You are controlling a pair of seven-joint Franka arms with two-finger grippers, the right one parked.
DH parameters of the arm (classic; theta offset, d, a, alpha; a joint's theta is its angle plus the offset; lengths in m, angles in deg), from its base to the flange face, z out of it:
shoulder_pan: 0 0.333 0 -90
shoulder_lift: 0 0 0 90
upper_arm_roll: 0 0.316 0.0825 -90
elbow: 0 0 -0.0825 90
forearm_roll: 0 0.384 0 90
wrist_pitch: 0 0 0.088 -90
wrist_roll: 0 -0.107 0 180
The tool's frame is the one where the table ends.
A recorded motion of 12 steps. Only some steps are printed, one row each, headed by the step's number.
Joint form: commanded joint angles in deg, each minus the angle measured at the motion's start. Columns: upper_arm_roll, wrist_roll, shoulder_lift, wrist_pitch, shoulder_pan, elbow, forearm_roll.
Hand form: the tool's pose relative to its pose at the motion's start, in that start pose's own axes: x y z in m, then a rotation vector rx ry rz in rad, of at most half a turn. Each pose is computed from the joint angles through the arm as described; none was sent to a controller.
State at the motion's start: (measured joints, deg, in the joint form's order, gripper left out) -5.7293 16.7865 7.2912 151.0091 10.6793 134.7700 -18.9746
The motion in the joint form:
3: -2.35 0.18 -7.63 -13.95 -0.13 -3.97 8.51
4: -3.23 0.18 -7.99 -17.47 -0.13 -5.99 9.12
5: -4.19 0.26 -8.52 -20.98 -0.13 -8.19 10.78
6: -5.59 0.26 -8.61 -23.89 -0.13 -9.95 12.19
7: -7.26 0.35 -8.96 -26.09 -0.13 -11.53 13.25
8: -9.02 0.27 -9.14 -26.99 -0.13 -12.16 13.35
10: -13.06 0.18 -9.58 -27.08 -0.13 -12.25 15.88
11: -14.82 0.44 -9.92 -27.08 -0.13 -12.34 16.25
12: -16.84 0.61 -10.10 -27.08 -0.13 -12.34 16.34
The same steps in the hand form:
3: -0.0134 0.0446 -0.0679 0.0663 -0.0350 0.1917
4: -0.0154 0.0573 -0.0784 0.0762 -0.0562 0.2191
5: -0.0176 0.0708 -0.0921 0.0973 -0.0660 0.2595
6: -0.0235 0.0848 -0.0992 0.1193 -0.0810 0.3023
7: -0.0312 0.1009 -0.1083 0.1329 -0.0847 0.3441
8: -0.0417 0.1149 -0.1108 0.1341 -0.0906 0.3780
10: -0.0676 0.1411 -0.1100 0.1614 -0.0774 0.4775
11: -0.0797 0.1529 -0.1115 0.1629 -0.0715 0.5083
12: -0.0943 0.1653 -0.1105 0.1624 -0.0722 0.5417

